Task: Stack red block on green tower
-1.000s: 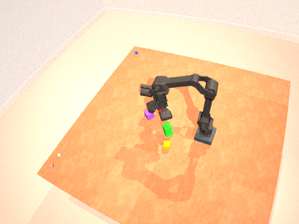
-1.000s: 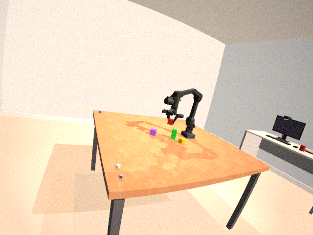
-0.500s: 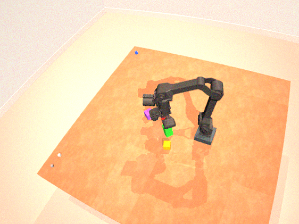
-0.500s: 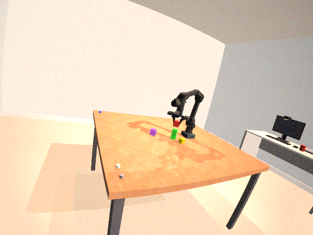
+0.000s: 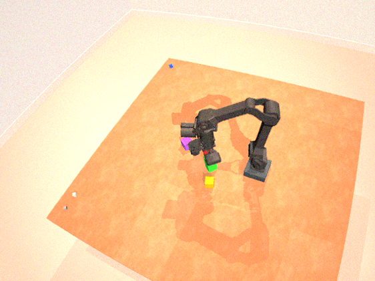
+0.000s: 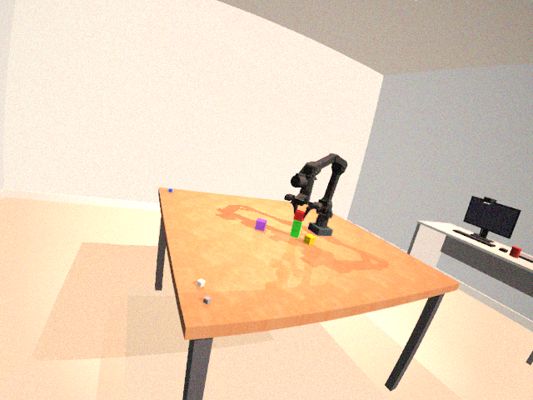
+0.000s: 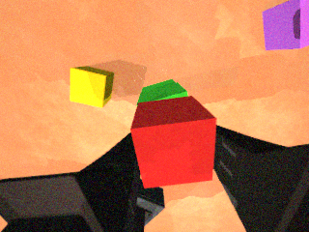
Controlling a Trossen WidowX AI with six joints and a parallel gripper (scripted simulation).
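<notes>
The red block lies 10 mm above my gripper tip. Also, from my gripper tip: yellow block 30 mm behind, 80 mm to the left, 80 mm below; then purple block 160 mm ahead, 80 mm to the right, 80 mm below.
</notes>
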